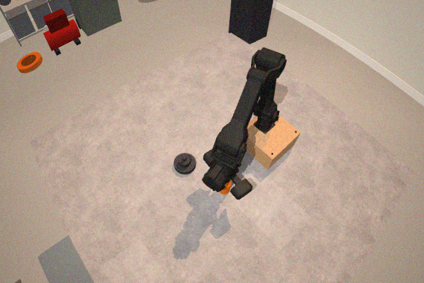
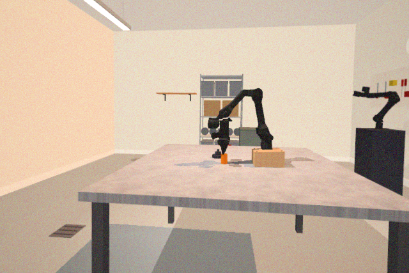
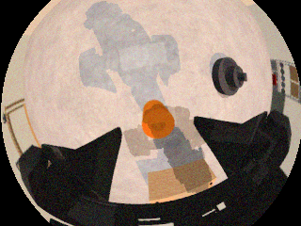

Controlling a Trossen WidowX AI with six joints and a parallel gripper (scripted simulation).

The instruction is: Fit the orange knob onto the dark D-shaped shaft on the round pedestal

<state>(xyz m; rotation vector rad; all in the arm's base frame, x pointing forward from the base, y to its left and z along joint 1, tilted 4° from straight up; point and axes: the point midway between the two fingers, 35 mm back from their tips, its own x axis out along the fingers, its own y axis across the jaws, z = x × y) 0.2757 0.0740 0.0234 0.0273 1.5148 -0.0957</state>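
Right now my gripper tip is 40 mm above the orange knob. Round my gripper tip: dark round pedestal: 170 mm to the right, 40 mm ahead, 30 mm below.
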